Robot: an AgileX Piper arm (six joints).
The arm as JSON. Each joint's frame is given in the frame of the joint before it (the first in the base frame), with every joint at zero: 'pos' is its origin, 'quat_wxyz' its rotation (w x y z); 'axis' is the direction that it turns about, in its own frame. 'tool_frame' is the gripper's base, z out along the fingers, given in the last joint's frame.
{
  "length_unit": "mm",
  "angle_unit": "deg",
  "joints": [
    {
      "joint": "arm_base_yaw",
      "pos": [
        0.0,
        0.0,
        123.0
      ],
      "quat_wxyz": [
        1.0,
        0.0,
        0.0,
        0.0
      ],
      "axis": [
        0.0,
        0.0,
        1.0
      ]
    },
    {
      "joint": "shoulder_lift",
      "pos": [
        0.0,
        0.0,
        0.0
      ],
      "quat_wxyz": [
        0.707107,
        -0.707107,
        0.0,
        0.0
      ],
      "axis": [
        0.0,
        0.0,
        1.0
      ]
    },
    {
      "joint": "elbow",
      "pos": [
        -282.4,
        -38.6,
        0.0
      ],
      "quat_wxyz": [
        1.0,
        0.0,
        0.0,
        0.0
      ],
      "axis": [
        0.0,
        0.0,
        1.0
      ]
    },
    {
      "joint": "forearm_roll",
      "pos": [
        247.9,
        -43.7,
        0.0
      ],
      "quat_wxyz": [
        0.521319,
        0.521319,
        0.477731,
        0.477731
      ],
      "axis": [
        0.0,
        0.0,
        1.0
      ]
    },
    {
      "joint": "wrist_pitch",
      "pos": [
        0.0,
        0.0,
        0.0
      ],
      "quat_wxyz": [
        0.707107,
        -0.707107,
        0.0,
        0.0
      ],
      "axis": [
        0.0,
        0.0,
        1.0
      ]
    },
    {
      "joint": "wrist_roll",
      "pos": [
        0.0,
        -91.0,
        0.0
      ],
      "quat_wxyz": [
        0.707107,
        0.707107,
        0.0,
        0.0
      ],
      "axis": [
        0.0,
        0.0,
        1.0
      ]
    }
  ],
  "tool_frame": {
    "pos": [
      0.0,
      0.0,
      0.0
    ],
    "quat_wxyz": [
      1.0,
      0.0,
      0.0,
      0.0
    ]
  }
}
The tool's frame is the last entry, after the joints.
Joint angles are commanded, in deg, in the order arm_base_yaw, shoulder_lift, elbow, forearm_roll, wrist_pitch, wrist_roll. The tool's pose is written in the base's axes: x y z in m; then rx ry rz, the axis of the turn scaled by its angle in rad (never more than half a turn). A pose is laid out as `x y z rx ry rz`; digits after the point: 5 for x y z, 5 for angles.
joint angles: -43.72 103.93 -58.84 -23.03 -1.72 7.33
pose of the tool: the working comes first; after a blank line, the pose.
Where each joint sits with the arm in this pose, in the base's axes (m; each line is computed from the numbers above, not from the rounded line before):
arm_base_yaw: 0.0000 0.0000 0.1230
shoulder_lift: 0.0000 0.0000 0.1230
elbow: 0.0762 -0.0729 0.3878
forearm_roll: 0.2251 -0.2152 0.2431
wrist_pitch: 0.2251 -0.2152 0.2431
wrist_roll: 0.2773 -0.2637 0.1864
the tool: 0.2773 -0.2637 0.1864

0.27726 -0.26367 0.18643 0.55071 2.23327 -0.53792
